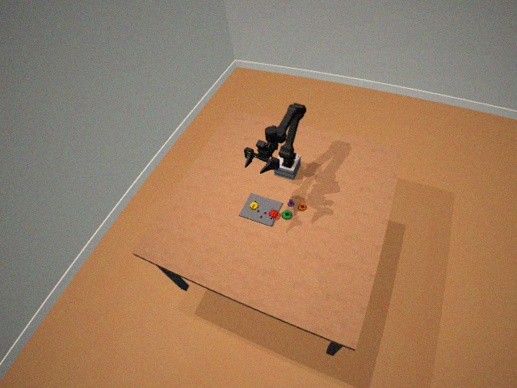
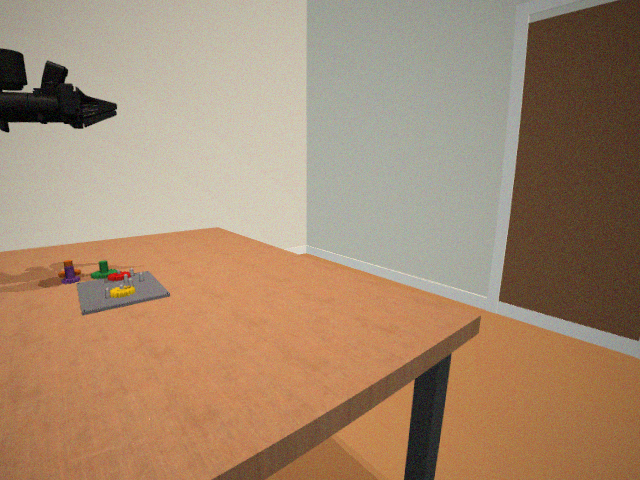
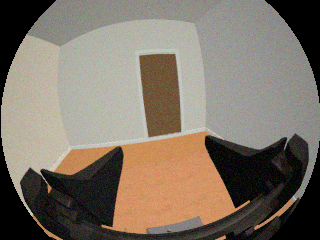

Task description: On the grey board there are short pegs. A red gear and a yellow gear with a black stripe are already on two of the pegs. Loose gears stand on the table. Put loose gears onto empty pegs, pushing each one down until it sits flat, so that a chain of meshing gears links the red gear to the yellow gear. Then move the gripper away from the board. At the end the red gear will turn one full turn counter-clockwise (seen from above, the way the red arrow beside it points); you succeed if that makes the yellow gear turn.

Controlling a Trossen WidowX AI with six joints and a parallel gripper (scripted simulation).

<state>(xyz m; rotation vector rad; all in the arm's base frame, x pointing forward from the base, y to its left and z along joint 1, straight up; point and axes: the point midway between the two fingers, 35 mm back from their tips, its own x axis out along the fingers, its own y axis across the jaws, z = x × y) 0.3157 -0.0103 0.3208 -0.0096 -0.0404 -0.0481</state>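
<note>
Right now my gripper tip is 140 mm past the orange gear, 190 mm to the right of it and 400 mm above it. Also, from my gripper tip: red arrow 30 mm behind, 100 mm to the left, 400 mm below; then red gear 30 mm behind, 60 mm to the left, 400 mm below; then yellow gear 30 mm behind, 70 mm to the right, 400 mm below.
</note>
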